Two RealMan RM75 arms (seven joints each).
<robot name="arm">
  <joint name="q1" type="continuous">
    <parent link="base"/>
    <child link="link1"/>
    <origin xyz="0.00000 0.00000 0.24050" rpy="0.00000 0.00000 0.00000"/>
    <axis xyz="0 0 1"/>
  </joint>
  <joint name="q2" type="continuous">
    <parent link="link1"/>
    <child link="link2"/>
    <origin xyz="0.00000 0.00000 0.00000" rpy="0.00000 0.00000 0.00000"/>
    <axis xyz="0 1 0"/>
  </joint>
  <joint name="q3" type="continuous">
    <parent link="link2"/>
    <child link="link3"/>
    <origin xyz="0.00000 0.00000 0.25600" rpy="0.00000 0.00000 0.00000"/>
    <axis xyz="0 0 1"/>
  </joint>
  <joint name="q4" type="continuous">
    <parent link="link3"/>
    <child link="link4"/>
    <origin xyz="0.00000 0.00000 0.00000" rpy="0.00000 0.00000 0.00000"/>
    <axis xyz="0 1 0"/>
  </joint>
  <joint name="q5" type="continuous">
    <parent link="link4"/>
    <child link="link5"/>
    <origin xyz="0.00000 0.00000 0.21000" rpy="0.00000 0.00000 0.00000"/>
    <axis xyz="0 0 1"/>
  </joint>
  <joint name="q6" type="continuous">
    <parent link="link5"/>
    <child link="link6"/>
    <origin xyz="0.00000 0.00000 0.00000" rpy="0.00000 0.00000 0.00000"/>
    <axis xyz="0 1 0"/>
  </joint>
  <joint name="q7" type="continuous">
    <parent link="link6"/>
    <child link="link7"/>
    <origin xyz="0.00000 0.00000 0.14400" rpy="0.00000 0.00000 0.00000"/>
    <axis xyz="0 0 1"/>
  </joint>
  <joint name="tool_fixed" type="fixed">
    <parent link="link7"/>
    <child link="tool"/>
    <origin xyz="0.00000 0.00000 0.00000" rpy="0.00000 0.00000 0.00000"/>
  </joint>
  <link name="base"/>
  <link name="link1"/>
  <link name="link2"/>
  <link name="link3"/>
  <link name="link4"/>
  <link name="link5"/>
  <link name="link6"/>
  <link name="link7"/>
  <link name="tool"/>
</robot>
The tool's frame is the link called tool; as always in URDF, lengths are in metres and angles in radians. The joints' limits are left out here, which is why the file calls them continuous.
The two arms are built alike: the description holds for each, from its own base.
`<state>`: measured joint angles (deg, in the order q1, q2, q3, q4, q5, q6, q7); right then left.
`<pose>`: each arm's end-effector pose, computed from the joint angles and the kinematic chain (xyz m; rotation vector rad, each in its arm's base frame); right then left.
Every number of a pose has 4 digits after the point. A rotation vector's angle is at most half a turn.
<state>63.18 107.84 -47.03 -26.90 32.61 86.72 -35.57 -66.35 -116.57 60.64 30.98 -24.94 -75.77 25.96</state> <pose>0.1673 0.4329 0.0257 -2.5597 1.5289 -0.2307 -0.1424 0.4358 -0.0353 -2.4573 -1.2811 0.4768</pose>
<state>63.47 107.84 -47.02 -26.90 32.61 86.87 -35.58 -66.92 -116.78 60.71 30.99 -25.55 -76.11 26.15</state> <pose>0.1650 0.4334 0.0257 -2.5652 1.5236 -0.2316 -0.1365 0.4352 -0.0377 -2.4765 -1.2737 0.4713</pose>
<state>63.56 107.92 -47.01 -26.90 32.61 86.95 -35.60 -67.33 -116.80 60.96 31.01 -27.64 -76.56 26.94</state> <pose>0.1642 0.4332 0.0250 -2.5687 1.5226 -0.2324 -0.1291 0.4342 -0.0403 -2.5131 -1.2698 0.4456</pose>
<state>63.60 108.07 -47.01 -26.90 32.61 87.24 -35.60 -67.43 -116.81 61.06 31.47 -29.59 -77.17 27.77</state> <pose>0.1636 0.4321 0.0238 -2.5750 1.5256 -0.2361 -0.1227 0.4331 -0.0414 -2.5472 -1.2657 0.4163</pose>
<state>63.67 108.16 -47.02 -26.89 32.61 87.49 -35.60 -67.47 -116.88 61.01 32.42 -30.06 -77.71 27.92</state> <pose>0.1628 0.4313 0.0230 -2.5802 1.5272 -0.2395 -0.1180 0.4335 -0.0403 -2.5594 -1.2551 0.4020</pose>
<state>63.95 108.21 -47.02 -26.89 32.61 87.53 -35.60 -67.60 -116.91 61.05 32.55 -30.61 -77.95 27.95</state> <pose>0.1606 0.4318 0.0226 -2.5849 1.5214 -0.2396 -0.1154 0.4331 -0.0408 -2.5685 -1.2561 0.3940</pose>
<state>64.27 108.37 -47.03 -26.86 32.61 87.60 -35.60 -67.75 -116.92 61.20 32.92 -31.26 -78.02 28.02</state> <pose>0.1580 0.4319 0.0212 -2.5922 1.5162 -0.2409 -0.1116 0.4336 -0.0407 -2.5777 -1.2490 0.3801</pose>
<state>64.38 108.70 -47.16 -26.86 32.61 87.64 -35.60 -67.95 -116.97 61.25 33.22 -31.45 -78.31 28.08</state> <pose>0.1567 0.4309 0.0184 -2.5995 1.5149 -0.2455 -0.1087 0.4335 -0.0407 -2.5856 -1.2414 0.3776</pose>
